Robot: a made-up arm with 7 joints. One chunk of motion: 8 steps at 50 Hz.
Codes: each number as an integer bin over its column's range. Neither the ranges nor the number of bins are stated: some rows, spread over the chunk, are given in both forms.
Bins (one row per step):
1: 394 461 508 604 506 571 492
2: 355 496 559 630 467 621 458
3: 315 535 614 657 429 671 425
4: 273 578 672 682 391 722 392
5: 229 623 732 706 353 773 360
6: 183 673 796 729 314 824 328
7: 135 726 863 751 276 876 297
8: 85 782 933 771 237 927 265
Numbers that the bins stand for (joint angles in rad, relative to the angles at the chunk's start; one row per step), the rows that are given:
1: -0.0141 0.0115 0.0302 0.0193 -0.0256 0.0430 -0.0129
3: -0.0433 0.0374 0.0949 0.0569 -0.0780 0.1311 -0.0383
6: -0.0922 0.0858 0.2060 0.1081 -0.1563 0.2658 -0.0752
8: -0.1285 0.1240 0.2897 0.1380 -0.2087 0.3566 -0.0992
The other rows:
2: -0.0285 0.0238 0.0613 0.0377 -0.0521 0.0870 -0.0258
4: -0.0589 0.0525 0.1303 0.0747 -0.1039 0.1760 -0.0509
5: -0.0752 0.0683 0.1670 0.0918 -0.1297 0.2209 -0.0631
7: -0.1100 0.1044 0.2470 0.1237 -0.1821 0.3117 -0.0870

